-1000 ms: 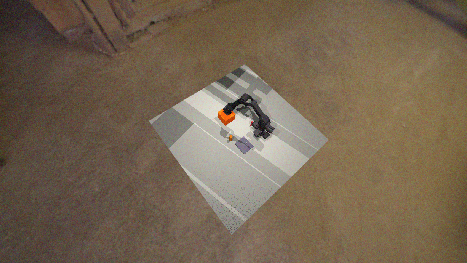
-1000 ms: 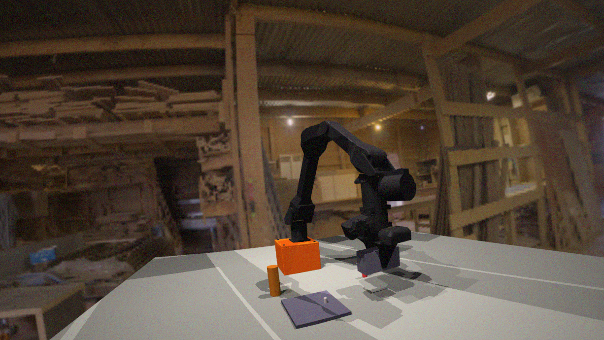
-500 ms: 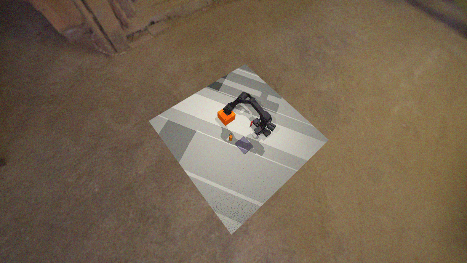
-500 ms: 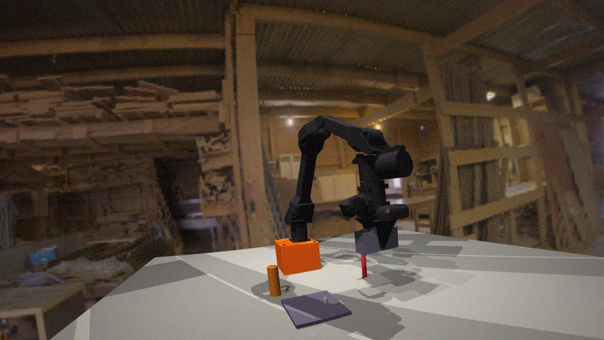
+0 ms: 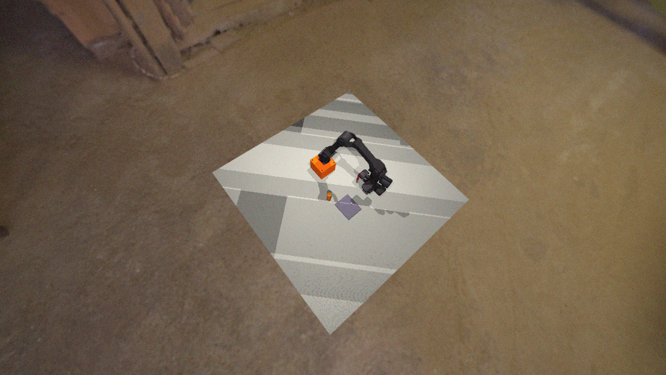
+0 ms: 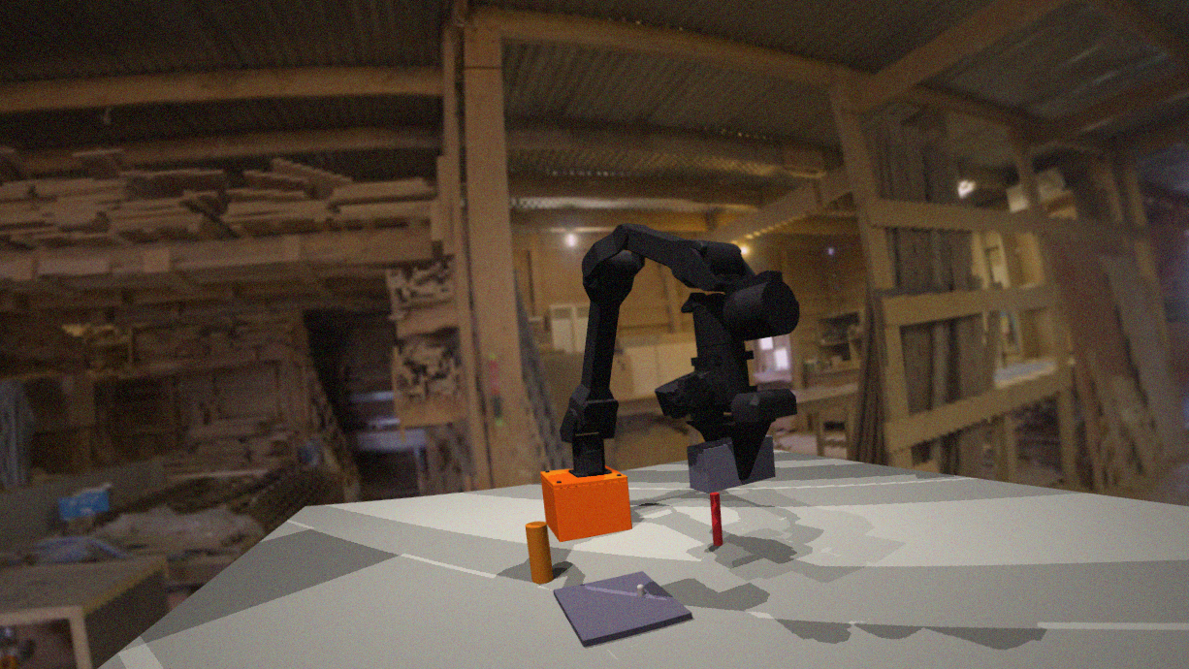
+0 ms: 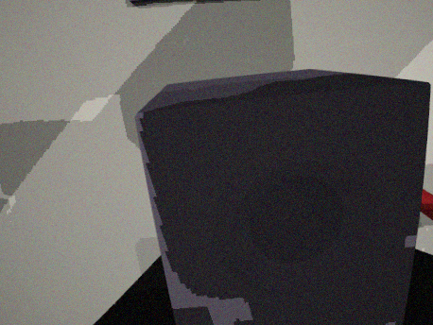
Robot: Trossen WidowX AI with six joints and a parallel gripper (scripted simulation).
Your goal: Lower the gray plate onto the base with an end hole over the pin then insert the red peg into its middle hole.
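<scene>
My gripper tip is now 20 mm past the purple-gray base, 140 mm to the left of it and 130 mm above it. Also, from my gripper tip: orange cylinder: 150 mm behind, 210 mm to the right, 90 mm below; gray plate: 30 mm above; red peg: 130 mm behind, 50 mm to the left, 90 mm below.
</scene>
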